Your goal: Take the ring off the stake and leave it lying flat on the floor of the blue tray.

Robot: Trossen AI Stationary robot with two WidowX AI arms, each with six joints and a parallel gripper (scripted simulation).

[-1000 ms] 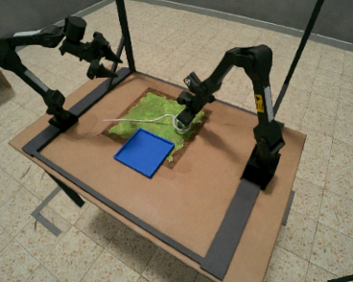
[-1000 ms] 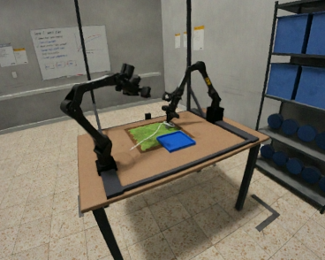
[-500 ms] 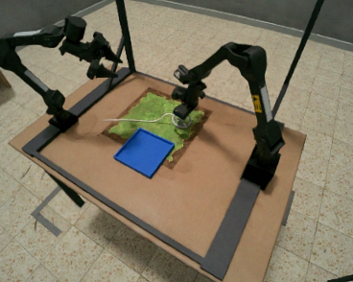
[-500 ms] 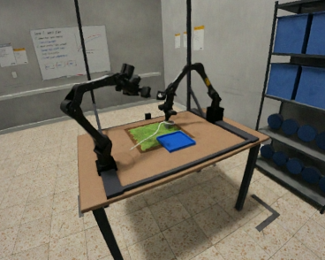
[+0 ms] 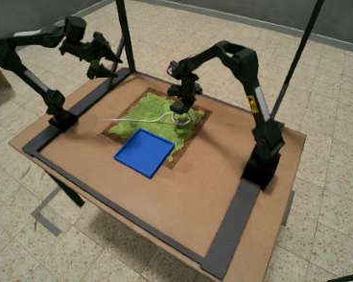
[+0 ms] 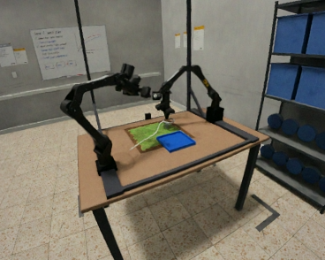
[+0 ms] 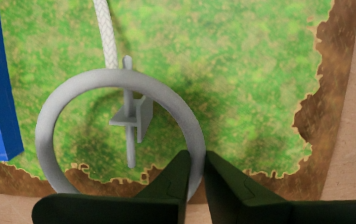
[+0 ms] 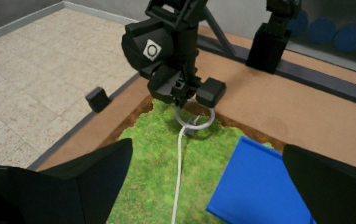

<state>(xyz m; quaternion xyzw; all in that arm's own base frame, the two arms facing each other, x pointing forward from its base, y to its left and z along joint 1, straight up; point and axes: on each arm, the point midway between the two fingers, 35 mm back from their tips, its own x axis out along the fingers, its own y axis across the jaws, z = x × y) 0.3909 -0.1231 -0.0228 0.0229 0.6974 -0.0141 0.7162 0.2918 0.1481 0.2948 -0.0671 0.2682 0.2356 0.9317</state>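
My left gripper is now 4 cm short of the grey ring, 1 cm to the left of it and 3 cm above it. Round my left hand: green grass mat (4 cm ahead, 13 cm to the right, 11 cm below); blue tray (23 cm ahead, 12 cm to the right, 9 cm below); grey stake (3 cm ahead, 2 cm to the right, 8 cm below).
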